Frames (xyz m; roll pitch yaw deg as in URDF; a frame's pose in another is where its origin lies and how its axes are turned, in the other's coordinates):
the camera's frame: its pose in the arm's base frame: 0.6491 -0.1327 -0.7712 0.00 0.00 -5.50
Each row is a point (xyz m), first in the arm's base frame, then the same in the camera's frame.
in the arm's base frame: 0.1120 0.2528 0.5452
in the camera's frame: -0.5716 0.3322 1.3164
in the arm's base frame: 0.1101 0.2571 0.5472
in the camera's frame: -0.5739 0.3363 1.3184
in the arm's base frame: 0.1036 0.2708 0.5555
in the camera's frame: -0.5817 0.3494 1.3267
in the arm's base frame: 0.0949 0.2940 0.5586
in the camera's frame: -0.5925 0.3716 1.3298
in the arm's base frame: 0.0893 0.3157 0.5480
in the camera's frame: -0.6002 0.3927 1.3192
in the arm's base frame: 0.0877 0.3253 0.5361
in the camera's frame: -0.6027 0.4021 1.3073
